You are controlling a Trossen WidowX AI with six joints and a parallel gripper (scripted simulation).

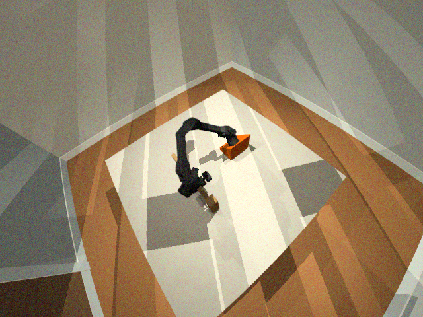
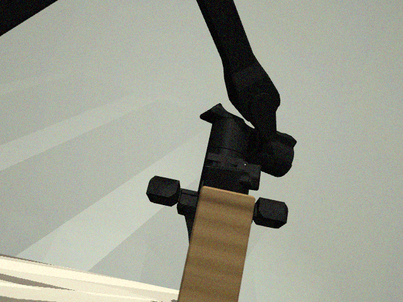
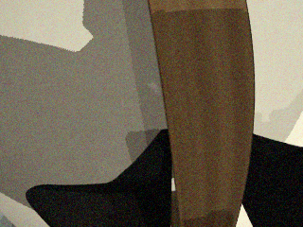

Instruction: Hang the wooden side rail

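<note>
My gripper tip is 1 cm short of the headboard post, 14 cm to the right of it and 4 cm below it.
</note>
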